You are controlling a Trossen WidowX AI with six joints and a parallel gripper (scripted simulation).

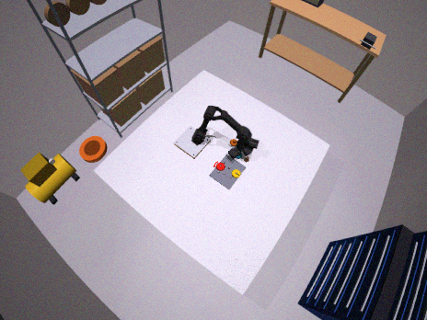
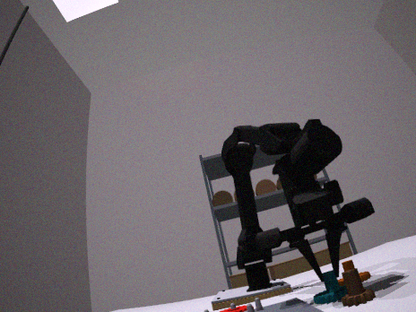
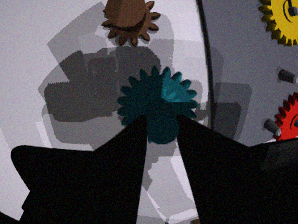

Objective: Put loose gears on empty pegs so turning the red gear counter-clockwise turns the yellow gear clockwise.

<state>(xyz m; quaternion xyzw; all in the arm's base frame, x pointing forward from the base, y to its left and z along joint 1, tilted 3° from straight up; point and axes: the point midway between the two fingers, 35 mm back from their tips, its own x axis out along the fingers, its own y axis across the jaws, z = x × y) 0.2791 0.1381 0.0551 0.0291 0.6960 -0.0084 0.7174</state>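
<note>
Now: gripper tip 70 mm short of the brown gear, 20 mm to the right of it and 10 mm above it. Also, from my gripper tip: teal gear (10 mm below); orange gear (90 mm behind, 50 mm to the left, 10 mm below); yellow gear (120 mm to the right, 90 mm ahead, 10 mm below).
</note>
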